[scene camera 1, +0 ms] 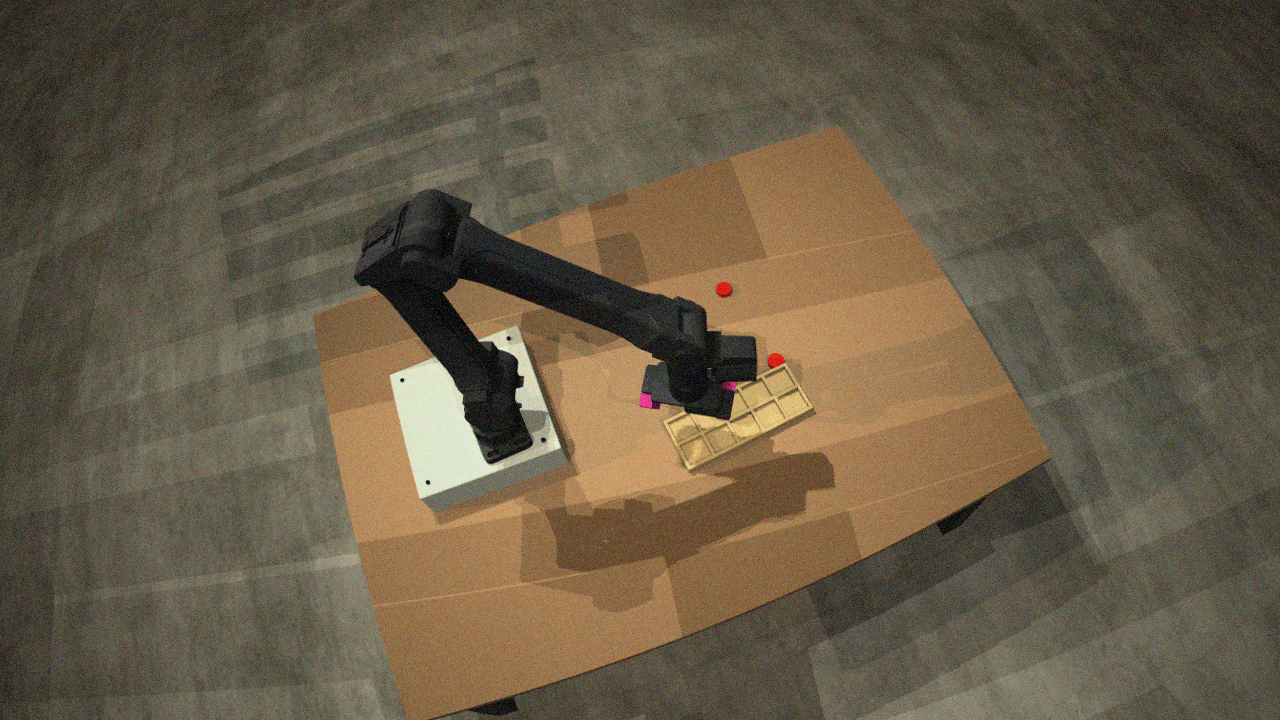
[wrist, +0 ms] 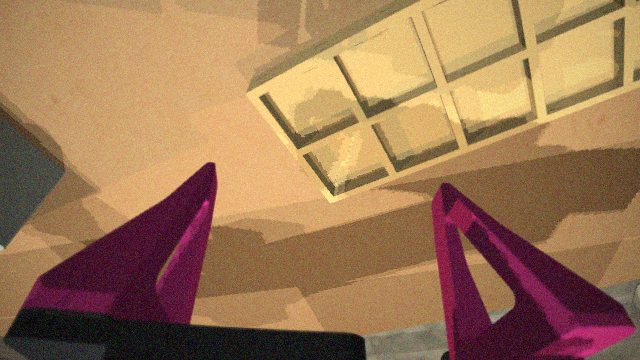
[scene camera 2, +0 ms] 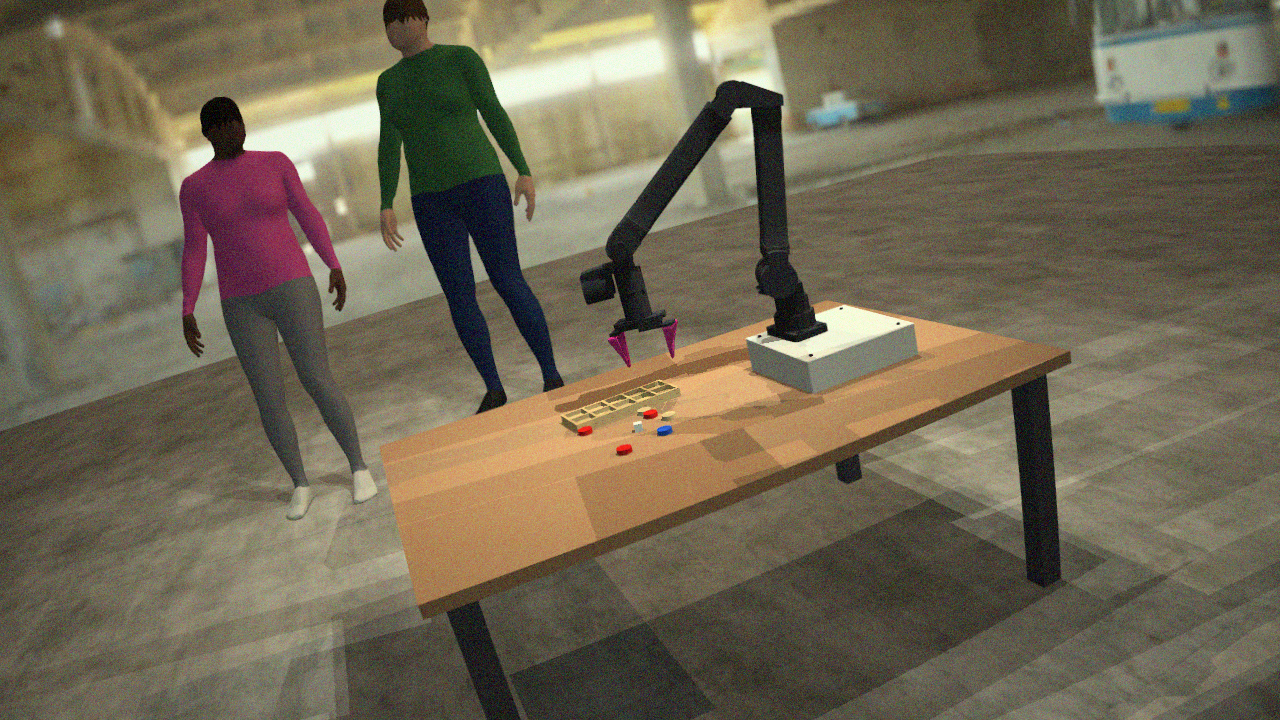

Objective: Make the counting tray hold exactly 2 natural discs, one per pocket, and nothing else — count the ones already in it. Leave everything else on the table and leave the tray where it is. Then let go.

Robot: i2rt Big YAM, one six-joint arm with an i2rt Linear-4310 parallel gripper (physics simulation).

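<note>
The counting tray point(scene camera 1: 751, 439) point(scene camera 2: 617, 414) point(wrist: 366, 121) is a pale wooden box with two rows of square pockets. No disc can be made out in the pockets that show in the wrist view, though light and shadow mottle them. One natural disc point(scene camera 2: 643, 411) lies close beside the tray's long side, next to a red disc. Another natural disc point(scene camera 2: 667, 415) lies a little apart. The arm hides both in scene camera 1. My gripper point(scene camera 1: 690, 394) point(scene camera 2: 650, 360) point(wrist: 330, 183) is open and empty, its magenta fingers high above the table near the tray's base-side end.
Red discs lie near the tray: one point(scene camera 2: 650, 413) by the natural discs, one point(scene camera 1: 776, 360) point(scene camera 2: 584, 430) at the far end, one point(scene camera 1: 724, 289) point(scene camera 2: 623, 449) farther out. A blue disc point(scene camera 2: 664, 430) and a small white cube point(scene camera 2: 637, 427) lie among them. The white base box point(scene camera 1: 474, 429) point(scene camera 2: 832, 344) carries the arm.
</note>
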